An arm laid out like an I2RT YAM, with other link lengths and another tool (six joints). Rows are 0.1 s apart.
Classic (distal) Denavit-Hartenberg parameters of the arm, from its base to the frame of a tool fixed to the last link. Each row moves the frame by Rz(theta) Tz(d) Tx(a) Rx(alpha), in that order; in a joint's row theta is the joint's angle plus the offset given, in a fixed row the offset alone. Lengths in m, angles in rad.
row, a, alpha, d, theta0
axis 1, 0.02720, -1.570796, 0.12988, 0.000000
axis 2, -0.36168, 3.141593, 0.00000, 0.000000
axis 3, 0.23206, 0.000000, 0.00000, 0.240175
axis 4, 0.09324, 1.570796, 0.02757, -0.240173
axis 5, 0.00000, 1.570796, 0.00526, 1.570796
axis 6, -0.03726, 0.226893, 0.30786, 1.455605
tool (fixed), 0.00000, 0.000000, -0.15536, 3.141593
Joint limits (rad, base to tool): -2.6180..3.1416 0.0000..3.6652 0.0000..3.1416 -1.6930..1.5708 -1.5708..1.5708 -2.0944..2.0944
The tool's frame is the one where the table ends.
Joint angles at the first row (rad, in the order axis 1, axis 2, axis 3, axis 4, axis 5, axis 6):
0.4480 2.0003 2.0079 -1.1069 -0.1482 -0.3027
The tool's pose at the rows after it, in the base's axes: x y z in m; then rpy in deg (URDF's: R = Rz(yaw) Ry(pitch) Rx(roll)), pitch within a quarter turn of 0, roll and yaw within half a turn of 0:
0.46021 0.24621 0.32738 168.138 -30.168 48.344
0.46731 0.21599 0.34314 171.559 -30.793 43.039
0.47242 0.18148 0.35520 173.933 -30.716 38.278
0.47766 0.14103 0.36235 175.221 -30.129 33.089
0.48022 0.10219 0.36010 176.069 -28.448 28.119
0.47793 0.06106 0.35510 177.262 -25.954 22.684
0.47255 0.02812 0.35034 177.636 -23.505 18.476
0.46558 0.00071 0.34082 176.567 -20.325 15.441
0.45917 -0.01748 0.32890 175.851 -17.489 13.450
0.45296 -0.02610 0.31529 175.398 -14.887 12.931
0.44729 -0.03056 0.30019 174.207 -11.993 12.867
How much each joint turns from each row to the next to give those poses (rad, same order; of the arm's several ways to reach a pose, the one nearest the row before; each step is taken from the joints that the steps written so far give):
-0.0633 0.0000 0.0587 -0.0579 -0.0946 0.0122
-0.0728 -0.0015 0.0554 -0.0657 -0.0504 0.0141
-0.0779 -0.0008 0.0499 -0.0671 -0.0354 -0.0004
-0.0858 -0.0027 0.0324 -0.0526 -0.0149 -0.0003
-0.0793 -0.0008 0.0042 -0.0370 0.0004 0.0000
-0.0851 0.0008 -0.0003 -0.0462 0.0007 -0.0001
-0.0668 0.0000 0.0000 -0.0416 0.0122 0.0001
-0.0488 0.0004 -0.0114 -0.0324 0.0393 -0.0001
-0.0320 0.0000 -0.0302 -0.0111 0.0309 -0.0007
-0.0141 0.0000 -0.0424 0.0016 0.0237 -0.0080
0.0003 0.0000 -0.0457 0.0072 0.0389 0.0000

